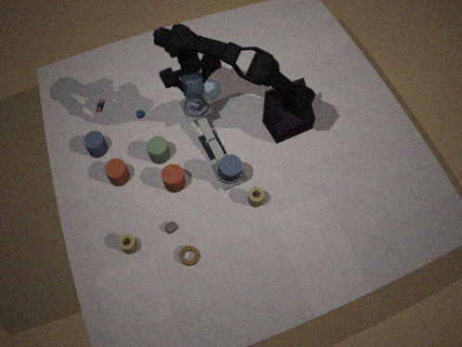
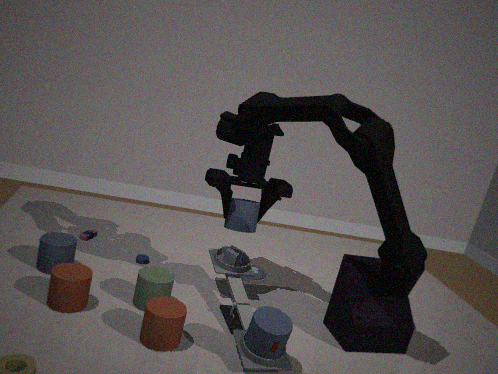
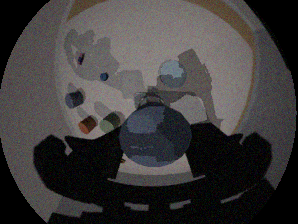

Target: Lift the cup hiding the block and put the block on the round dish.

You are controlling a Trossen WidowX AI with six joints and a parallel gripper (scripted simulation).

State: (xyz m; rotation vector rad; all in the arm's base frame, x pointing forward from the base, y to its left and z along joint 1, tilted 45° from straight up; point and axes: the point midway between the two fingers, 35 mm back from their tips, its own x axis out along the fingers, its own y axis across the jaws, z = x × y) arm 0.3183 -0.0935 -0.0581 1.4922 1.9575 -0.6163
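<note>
My gripper tip is 1 cm to the right of the grey block and 8 cm above it. From my gripper tip the other things lie so: blue disc 20 cm ahead, 7 cm to the right, 16 cm below; then pale blue round dish 7 cm behind, 11 cm to the right, 17 cm below; then balance 2 cm behind, 13 cm to the left, 13 cm below.
</note>
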